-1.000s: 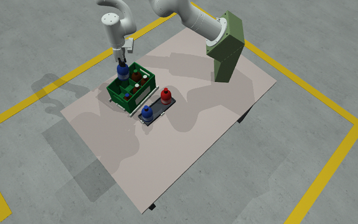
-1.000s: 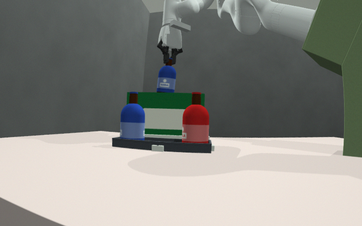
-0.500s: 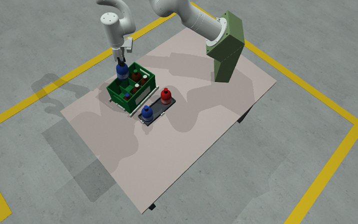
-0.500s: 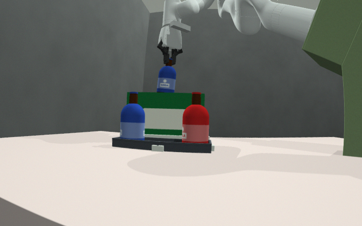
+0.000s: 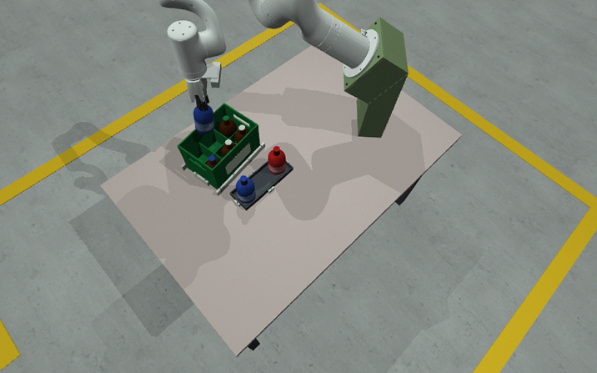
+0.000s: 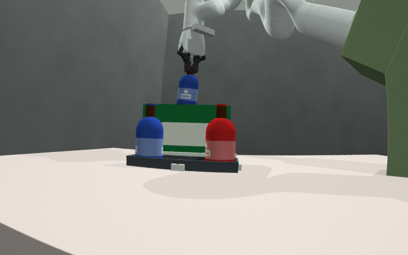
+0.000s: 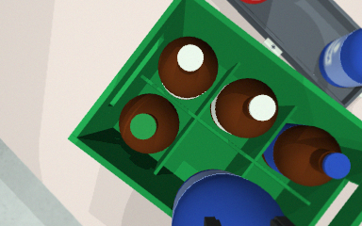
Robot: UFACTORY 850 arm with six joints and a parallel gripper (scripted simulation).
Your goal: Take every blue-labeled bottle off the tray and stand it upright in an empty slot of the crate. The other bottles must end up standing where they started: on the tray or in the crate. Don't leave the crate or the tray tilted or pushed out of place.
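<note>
My gripper is now 10 mm short of the green crate, 40 mm to the right of it and 250 mm above it. Also, from my hand: dark tray: 30 mm ahead, 250 mm to the left, 320 mm below; red-labeled bottle: 60 mm behind, 270 mm to the left, 250 mm below; brown-necked bottle: 100 mm ahead, 70 mm to the left, 250 mm below.
</note>
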